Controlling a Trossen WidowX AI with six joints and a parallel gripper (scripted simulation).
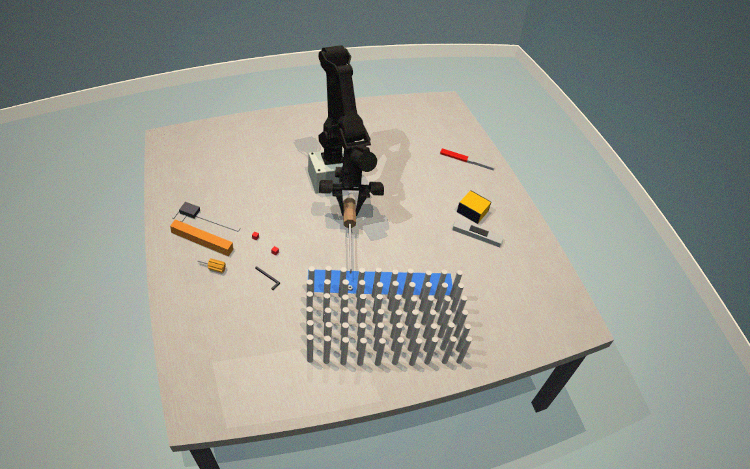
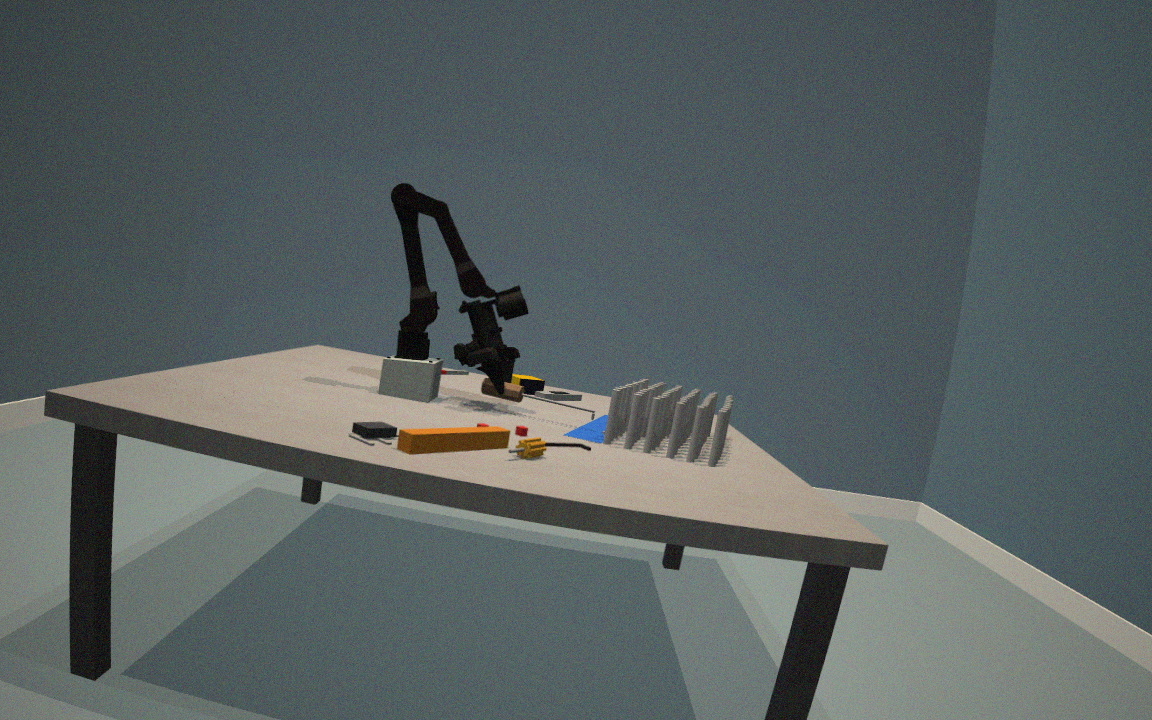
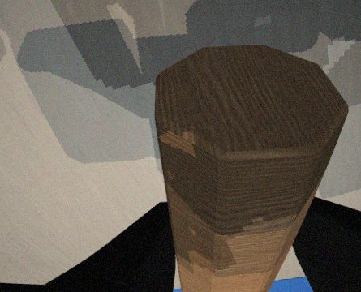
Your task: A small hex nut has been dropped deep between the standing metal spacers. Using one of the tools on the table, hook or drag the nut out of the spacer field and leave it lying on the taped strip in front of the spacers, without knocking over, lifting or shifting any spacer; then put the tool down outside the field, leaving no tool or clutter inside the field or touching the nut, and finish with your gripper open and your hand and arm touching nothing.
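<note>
Right now my gripper tip is 500 mm to the right of the red-handled tool, 230 mm past it and 40 mm above it. Also, from my gripper tip: blue taped strip 230 mm ahead, 40 mm below, 30 mm to the left; then hex nut 230 mm ahead, 60 mm to the right, 40 mm below; then black hex key 270 mm to the right, 170 mm ahead, 40 mm below.
</note>
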